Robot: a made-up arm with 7 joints.
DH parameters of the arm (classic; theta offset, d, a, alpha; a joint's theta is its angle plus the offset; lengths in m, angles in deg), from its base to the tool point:
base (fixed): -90 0.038 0 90
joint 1: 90 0.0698 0.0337 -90
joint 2: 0 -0.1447 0.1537 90
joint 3: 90 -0.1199 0.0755 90
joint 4: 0 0.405 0.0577 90
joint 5: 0 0.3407 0.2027 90
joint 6: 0 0.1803 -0.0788 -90
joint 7: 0 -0.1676 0.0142 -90
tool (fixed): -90 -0.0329 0 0
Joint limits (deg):
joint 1: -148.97..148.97
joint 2: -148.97..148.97
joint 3: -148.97..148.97
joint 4: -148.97..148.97
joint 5: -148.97..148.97
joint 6: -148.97..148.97
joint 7: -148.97..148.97
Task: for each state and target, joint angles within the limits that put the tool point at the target. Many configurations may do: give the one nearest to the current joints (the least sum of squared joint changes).
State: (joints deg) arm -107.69 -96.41 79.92 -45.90 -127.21 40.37 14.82
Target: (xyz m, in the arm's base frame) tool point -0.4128 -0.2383 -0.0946
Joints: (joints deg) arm -116.81 -75.91 77.94 -35.06 -104.04 45.56 16.91
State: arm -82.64 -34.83 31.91 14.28 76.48 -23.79 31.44
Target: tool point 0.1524 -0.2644 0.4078
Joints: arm -91.83 -26.68 50.42 9.70 60.05 -32.06 29.66
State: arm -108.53 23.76 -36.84 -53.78 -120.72 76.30 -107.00
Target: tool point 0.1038 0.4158 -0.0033
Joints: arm -148.97 45.58 -58.38 -23.40 -111.62 106.82 -106.40
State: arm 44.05 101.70 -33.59 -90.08 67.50 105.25 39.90
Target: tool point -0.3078 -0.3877 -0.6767
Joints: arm 8.68 142.27 -18.60 -67.18 21.48 93.22 35.98
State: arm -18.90 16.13 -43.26 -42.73 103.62 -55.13 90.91
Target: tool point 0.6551 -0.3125 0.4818
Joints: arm -0.01 21.62 -31.84 -22.57 117.18 -79.94 85.19
